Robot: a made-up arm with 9 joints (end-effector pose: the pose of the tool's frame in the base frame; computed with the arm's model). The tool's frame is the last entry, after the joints.
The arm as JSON. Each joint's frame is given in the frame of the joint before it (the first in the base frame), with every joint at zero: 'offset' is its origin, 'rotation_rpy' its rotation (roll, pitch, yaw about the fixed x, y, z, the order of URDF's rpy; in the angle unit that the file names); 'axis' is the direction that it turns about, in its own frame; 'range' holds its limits. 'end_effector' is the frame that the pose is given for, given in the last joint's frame.
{
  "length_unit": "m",
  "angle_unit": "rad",
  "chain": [
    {
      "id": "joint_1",
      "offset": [
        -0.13,
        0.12,
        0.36
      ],
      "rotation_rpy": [
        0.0,
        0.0,
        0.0
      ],
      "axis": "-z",
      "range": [
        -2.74,
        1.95
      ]
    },
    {
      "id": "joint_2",
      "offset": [
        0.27,
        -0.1,
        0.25
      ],
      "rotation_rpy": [
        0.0,
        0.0,
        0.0
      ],
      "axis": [
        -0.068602,
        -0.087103,
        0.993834
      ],
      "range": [
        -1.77,
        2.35
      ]
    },
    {
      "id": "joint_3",
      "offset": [
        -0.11,
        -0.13,
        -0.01
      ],
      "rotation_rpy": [
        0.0,
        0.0,
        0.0
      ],
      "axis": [
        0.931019,
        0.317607,
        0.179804
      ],
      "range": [
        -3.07,
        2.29
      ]
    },
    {
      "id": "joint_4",
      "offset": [
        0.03,
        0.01,
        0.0
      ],
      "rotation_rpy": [
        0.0,
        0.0,
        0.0
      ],
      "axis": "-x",
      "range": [
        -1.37,
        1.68
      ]
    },
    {
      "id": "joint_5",
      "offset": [
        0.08,
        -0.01,
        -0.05
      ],
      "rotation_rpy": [
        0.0,
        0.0,
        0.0
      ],
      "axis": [
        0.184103,
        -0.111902,
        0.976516
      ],
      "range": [
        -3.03,
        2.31
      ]
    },
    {
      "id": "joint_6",
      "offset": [
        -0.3,
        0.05,
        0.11
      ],
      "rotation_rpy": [
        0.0,
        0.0,
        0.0
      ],
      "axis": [
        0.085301,
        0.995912,
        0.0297
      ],
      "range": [
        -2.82,
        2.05
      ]
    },
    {
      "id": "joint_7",
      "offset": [
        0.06,
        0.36,
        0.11
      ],
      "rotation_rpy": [
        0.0,
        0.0,
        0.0
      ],
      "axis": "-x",
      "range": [
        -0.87,
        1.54
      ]
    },
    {
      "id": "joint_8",
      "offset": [
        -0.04,
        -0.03,
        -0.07
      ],
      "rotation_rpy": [
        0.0,
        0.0,
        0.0
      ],
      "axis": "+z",
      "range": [
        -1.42,
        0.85
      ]
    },
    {
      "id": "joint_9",
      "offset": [
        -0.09,
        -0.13,
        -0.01
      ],
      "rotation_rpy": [
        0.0,
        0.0,
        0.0
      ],
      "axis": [
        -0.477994,
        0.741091,
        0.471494
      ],
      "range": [
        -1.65,
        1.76
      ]
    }
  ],
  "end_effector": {
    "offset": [
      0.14,
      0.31,
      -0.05
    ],
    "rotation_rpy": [
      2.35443,
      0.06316,
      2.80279
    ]
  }
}
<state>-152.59 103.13 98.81 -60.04 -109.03 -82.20 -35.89 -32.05 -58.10</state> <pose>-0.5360 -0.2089 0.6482 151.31 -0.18 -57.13</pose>
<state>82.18 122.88 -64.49 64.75 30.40 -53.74 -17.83 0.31 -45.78</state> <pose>-0.4509 -0.4983 0.1676 -160.18 11.75 -77.78</pose>
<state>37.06 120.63 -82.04 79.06 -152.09 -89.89 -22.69 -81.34 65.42</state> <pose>-0.4174 0.1574 1.0962 -66.14 -55.63 87.39</pose>
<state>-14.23 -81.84 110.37 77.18 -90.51 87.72 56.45 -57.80 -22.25</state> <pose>0.4795 0.1099 0.4383 -120.98 -17.66 32.32</pose>
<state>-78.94 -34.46 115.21 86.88 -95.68 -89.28 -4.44 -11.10 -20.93</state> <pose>-0.1048 0.9377 0.6773 67.97 73.57 106.71</pose>
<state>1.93 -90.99 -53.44 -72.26 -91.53 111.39 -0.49 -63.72 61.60</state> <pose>0.3787 -0.6474 0.8439 -54.84 6.23 -140.13</pose>
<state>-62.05 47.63 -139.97 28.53 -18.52 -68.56 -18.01 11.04 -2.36</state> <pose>0.6186 0.7985 0.5675 -50.95 -41.18 -23.59</pose>
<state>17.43 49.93 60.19 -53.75 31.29 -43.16 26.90 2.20 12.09</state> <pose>-0.0264 -0.4393 0.9381 53.95 -13.81 179.88</pose>
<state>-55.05 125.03 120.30 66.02 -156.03 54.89 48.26 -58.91 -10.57</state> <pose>-0.0567 0.3019 0.2696 -99.55 46.13 -110.83</pose>
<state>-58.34 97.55 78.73 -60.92 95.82 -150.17 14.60 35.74 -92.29</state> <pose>0.5663 -0.1862 0.5501 99.03 -30.87 55.94</pose>
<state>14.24 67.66 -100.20 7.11 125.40 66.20 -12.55 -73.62 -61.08</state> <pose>-0.0436 -0.2772 0.7421 -105.95 6.89 -85.10</pose>
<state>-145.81 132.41 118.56 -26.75 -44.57 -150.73 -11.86 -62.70 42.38</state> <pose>-0.5047 -0.2452 0.9041 122.26 -42.05 -21.31</pose>
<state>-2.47 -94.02 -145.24 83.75 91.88 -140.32 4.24 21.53 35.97</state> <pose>-0.1266 0.3495 0.3753 -40.50 -81.19 63.42</pose>
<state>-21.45 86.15 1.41 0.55 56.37 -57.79 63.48 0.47 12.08</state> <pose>0.3709 -0.1799 0.6192 -172.51 70.99 -42.18</pose>
